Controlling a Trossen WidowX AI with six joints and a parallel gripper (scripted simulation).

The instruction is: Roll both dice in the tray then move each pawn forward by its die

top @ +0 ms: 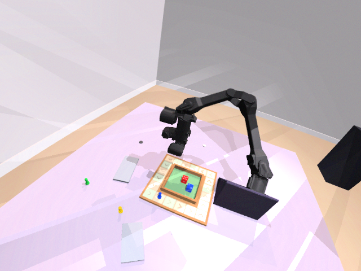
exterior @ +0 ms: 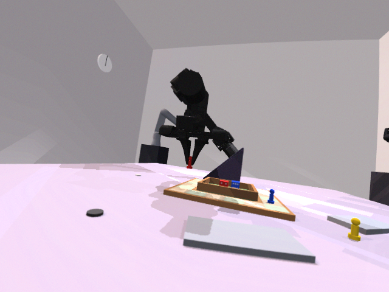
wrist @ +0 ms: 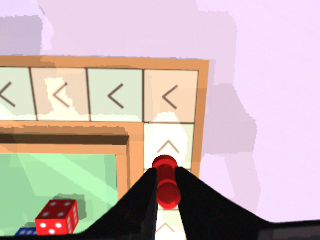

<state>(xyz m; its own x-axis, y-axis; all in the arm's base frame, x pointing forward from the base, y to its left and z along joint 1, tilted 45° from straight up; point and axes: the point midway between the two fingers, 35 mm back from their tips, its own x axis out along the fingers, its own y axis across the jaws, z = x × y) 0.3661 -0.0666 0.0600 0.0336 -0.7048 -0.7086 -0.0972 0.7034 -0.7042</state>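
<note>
Right now the blue pawn is 2 cm behind my gripper tip, 22 cm to the left of it and 5 cm below it. From my gripper tip the other things lie so: green tray 8 cm behind, 10 cm to the left, 7 cm below; then black disc 24 cm ahead, 5 cm to the right, 7 cm below; then red pawn 1 cm above.
</note>
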